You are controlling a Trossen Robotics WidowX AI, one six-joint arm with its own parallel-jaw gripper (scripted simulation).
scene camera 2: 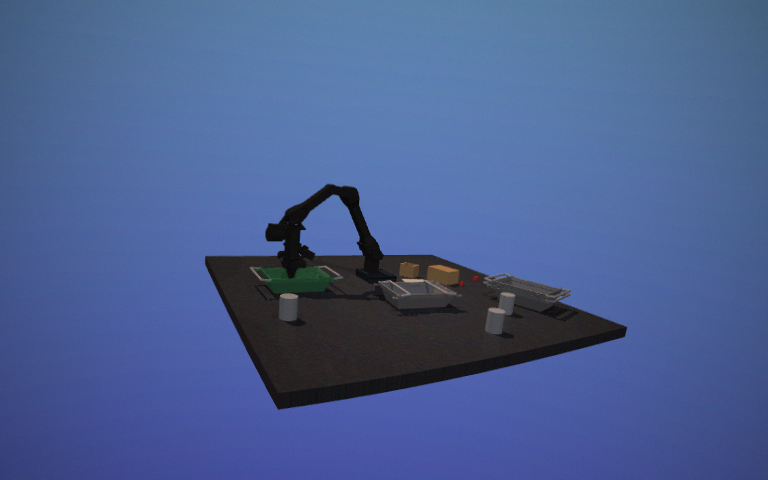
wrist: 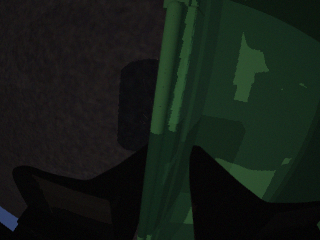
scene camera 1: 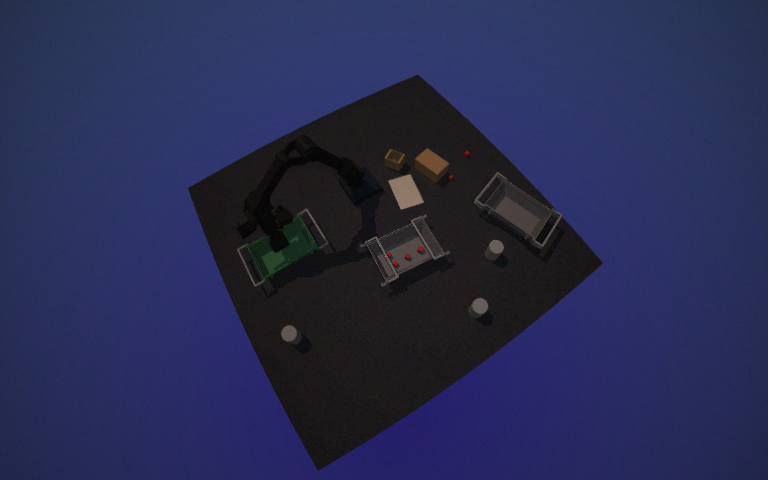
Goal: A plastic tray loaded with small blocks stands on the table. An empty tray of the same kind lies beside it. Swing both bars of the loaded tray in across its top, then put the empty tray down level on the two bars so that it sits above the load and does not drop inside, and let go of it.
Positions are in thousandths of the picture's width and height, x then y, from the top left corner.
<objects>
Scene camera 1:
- my gripper: 363, 497
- green tray: 393, 507
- beige sheet: 527, 393
</objects>
